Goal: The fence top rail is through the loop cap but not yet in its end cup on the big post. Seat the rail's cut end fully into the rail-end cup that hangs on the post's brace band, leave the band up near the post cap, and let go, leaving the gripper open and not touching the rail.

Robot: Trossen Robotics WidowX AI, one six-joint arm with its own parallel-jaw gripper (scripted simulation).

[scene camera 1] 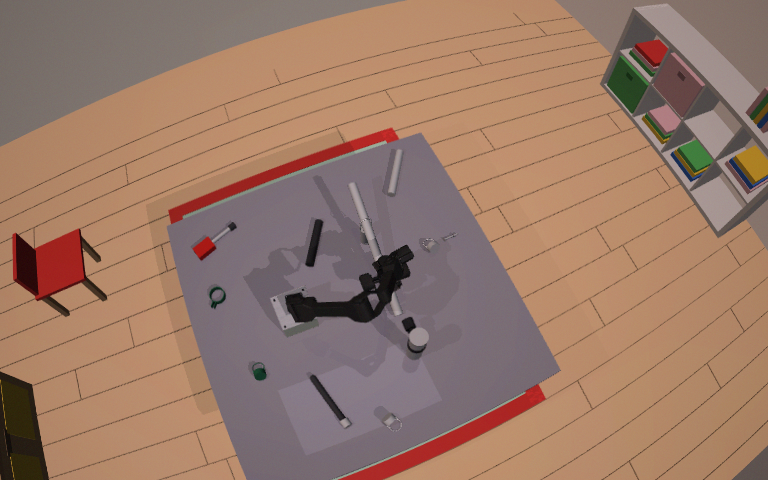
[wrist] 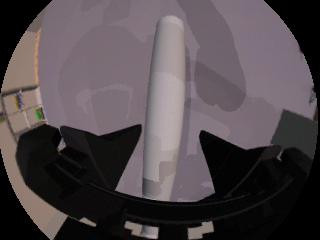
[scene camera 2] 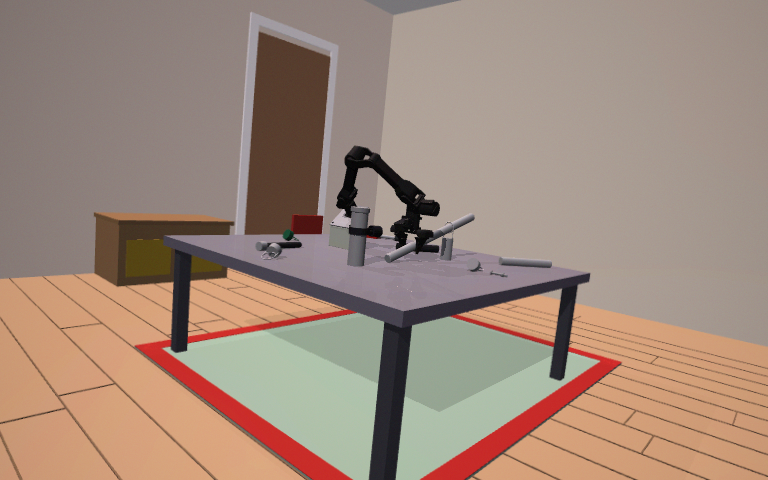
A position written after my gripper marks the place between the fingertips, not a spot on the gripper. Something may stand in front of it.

My gripper [scene camera 2: 409,252] is open and holds nothing. Also in view: a grey top rail [scene camera 1: 368,230].
The grey top rail is seen too in the wrist view [wrist: 165,105]. My gripper also shows in the wrist view [wrist: 171,130].
